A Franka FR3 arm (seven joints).
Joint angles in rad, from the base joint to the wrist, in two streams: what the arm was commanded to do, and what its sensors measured. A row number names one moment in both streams.
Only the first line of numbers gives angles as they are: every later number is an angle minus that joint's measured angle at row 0.
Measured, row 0:
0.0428, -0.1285, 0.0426, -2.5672, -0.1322, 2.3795, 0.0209
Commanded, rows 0 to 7:
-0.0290, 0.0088, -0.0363, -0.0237, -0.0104, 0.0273, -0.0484
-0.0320, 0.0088, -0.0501, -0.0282, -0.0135, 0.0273, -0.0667
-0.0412, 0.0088, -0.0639, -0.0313, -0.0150, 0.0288, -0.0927
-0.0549, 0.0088, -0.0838, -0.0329, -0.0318, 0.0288, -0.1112
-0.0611, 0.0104, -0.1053, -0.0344, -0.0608, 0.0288, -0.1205
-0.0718, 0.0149, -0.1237, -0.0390, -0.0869, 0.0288, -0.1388
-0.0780, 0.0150, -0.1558, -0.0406, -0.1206, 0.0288, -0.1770
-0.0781, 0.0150, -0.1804, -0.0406, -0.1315, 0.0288, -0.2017
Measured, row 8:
-0.0510, 0.0033, -0.1233, -0.0095, -0.0850, 0.0000, -0.1199
